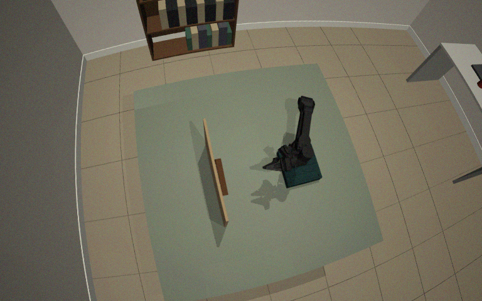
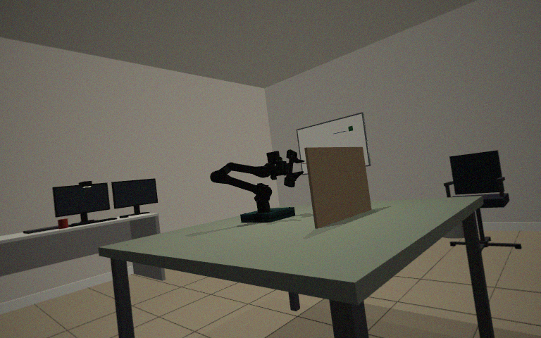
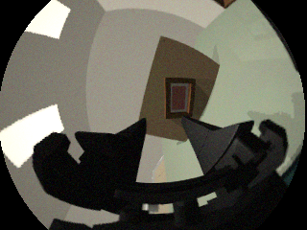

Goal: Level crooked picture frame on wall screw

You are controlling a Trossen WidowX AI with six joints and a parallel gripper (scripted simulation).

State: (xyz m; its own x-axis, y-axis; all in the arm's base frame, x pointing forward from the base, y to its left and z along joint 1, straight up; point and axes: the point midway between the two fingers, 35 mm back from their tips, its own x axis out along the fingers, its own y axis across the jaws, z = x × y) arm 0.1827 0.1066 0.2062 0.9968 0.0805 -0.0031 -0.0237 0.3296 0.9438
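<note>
Right now my gripper tip is 20 cm short of the brown picture frame, 9 cm above it and 1 cm to the left of it. Round my gripper tip: tan wall board (21 cm ahead, 10 cm below, 1 cm to the right).
</note>
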